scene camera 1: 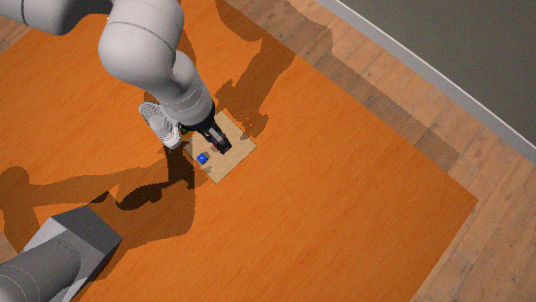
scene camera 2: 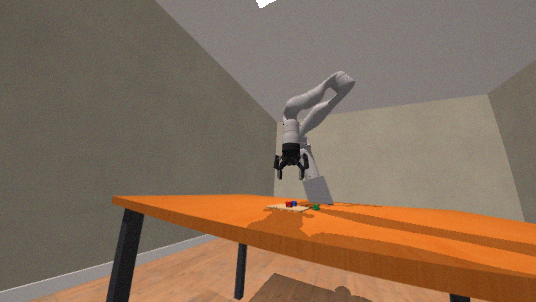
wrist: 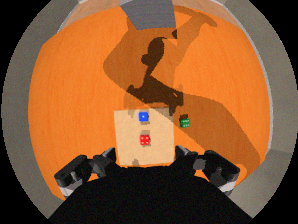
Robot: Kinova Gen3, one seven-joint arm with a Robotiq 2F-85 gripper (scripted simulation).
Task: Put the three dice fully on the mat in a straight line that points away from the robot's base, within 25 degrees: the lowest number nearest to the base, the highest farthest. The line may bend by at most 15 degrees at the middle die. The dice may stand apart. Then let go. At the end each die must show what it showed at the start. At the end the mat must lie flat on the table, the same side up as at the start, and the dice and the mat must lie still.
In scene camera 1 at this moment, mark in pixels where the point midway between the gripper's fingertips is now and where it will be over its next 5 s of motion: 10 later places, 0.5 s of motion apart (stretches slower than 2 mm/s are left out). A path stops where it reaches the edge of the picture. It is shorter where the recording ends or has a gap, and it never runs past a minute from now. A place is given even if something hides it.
My gripper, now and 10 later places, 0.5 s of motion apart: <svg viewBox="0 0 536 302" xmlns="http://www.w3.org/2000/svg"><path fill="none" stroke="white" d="M209 132L205 130L197 125L188 121L179 117L175 116L174 116L176 118L177 118L179 121L182 124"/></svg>
